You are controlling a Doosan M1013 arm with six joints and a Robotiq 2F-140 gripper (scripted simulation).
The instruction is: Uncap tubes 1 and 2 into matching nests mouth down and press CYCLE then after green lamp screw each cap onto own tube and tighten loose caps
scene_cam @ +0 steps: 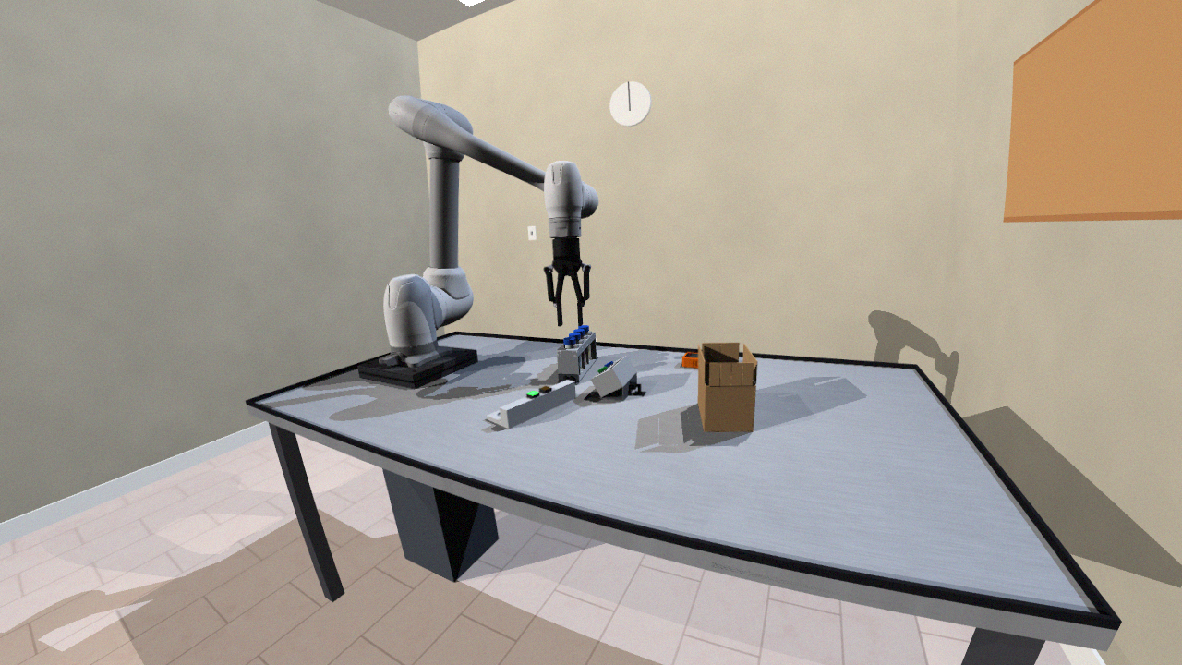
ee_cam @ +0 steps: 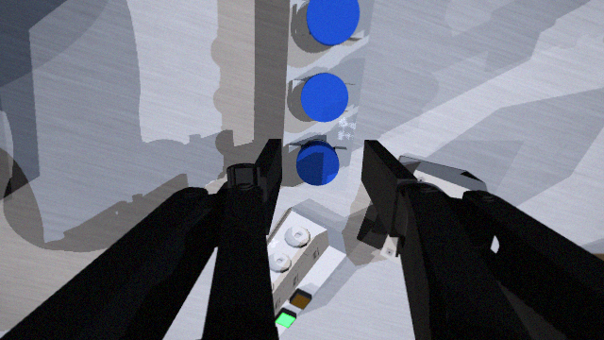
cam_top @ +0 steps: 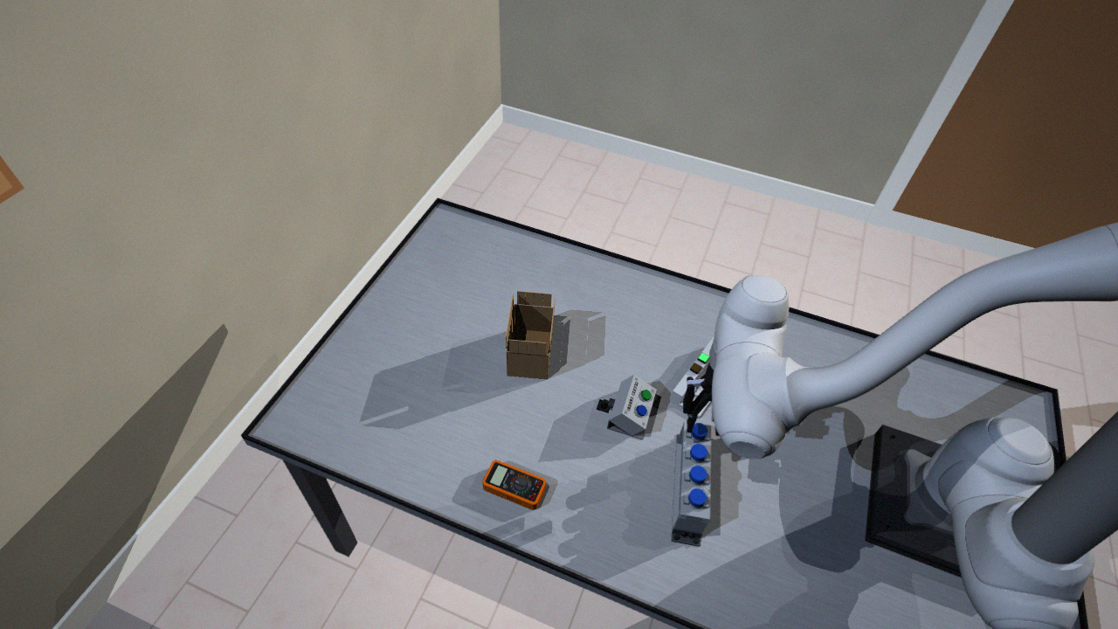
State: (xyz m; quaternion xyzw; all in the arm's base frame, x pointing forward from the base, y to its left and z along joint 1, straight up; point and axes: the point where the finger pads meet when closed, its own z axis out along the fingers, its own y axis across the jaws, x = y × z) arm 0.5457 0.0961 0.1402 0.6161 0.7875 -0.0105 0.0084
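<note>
Right now my hand is 140 mm short of the green key, 100 mm to the left of it and 120 mm above it. From my hand the other things lie so: orange multimeter: 350 mm ahead, 200 mm to the left, 170 mm below; then key housing: 160 mm ahead, 80 mm to the right, 130 mm below; then blue key: 140 mm ahead, 60 mm to the right, 120 mm below.
</note>
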